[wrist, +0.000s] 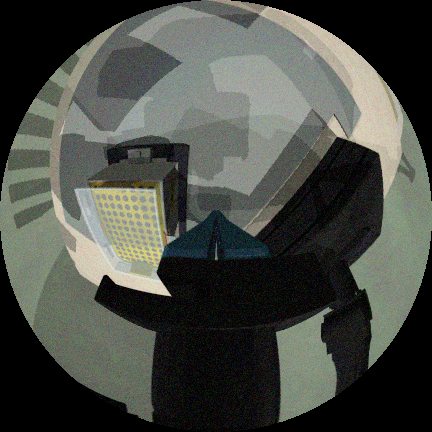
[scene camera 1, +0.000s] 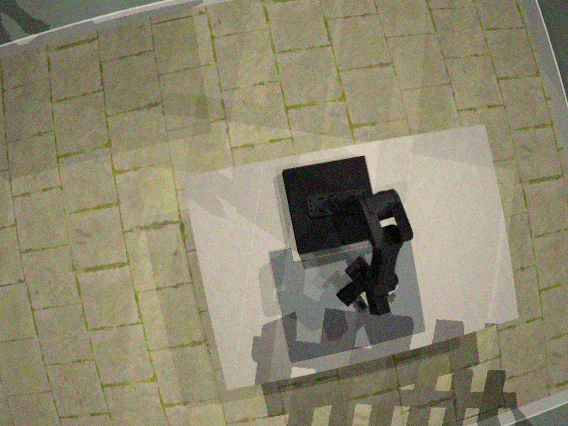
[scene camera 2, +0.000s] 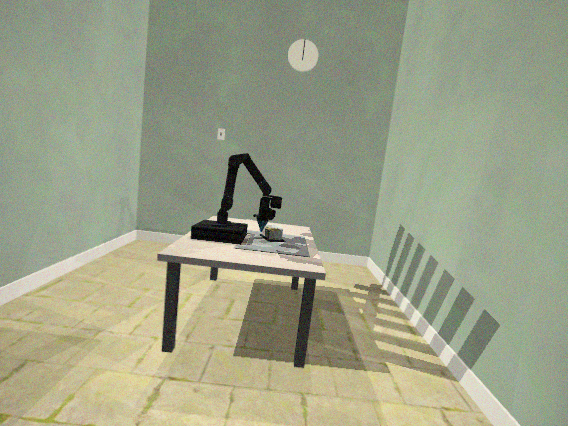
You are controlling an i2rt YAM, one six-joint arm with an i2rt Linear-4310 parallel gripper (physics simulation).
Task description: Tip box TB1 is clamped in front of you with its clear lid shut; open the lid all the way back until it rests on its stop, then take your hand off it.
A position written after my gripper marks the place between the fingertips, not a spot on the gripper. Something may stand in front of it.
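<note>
I am holding nothing, and my gripper [wrist: 215,215] is shut. A grey mat is there for me to see, at [scene camera 2: 293,245] and again at [wrist: 250,98]. The wrist view also gives me a tip box [wrist: 168,162].
</note>
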